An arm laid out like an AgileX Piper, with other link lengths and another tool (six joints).
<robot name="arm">
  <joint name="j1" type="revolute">
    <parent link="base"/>
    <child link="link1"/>
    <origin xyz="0 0 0.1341" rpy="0 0 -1.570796"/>
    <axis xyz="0 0 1"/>
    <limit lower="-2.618" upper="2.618"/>
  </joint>
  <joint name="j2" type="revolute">
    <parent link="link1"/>
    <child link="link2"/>
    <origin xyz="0 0 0" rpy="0 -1.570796 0"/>
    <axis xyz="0 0 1"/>
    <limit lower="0" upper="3.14"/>
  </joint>
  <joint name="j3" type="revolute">
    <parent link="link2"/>
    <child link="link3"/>
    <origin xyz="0.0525 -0.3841 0" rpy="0 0 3.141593"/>
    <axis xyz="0 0 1"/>
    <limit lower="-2.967" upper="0"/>
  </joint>
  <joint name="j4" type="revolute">
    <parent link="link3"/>
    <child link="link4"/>
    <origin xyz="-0.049 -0.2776 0" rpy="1.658 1.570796 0"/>
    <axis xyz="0 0 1"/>
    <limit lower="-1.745" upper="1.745"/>
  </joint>
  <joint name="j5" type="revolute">
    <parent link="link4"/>
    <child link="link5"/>
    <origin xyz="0 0 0" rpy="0 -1.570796 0"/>
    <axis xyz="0 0 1"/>
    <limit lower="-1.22" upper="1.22"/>
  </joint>
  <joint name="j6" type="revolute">
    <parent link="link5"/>
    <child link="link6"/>
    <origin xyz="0.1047 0 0" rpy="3.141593 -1.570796 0"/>
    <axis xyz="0 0 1"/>
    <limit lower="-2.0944" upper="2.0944"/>
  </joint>
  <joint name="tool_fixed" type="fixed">
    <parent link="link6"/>
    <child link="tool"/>
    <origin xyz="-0.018 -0.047 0.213" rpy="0 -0.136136 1.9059"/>
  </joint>
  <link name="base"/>
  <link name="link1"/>
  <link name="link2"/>
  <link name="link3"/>
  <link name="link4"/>
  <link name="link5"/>
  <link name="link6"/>
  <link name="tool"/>
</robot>
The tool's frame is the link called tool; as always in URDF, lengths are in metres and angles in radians.
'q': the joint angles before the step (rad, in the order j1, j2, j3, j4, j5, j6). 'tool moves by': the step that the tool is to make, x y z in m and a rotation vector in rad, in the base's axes. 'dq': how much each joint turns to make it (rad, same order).
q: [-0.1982 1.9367 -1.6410 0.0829 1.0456 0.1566]
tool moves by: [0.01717 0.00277 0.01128 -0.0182 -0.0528 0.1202]
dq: [0.0026 -0.0001 -0.0287 0.0384 -0.0149 -0.1347]
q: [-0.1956 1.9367 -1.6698 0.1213 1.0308 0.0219]
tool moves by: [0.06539 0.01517 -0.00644 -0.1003 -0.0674 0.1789]
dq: [0.0790 0.1143 -0.1544 -0.0483 -0.0336 -0.1040]
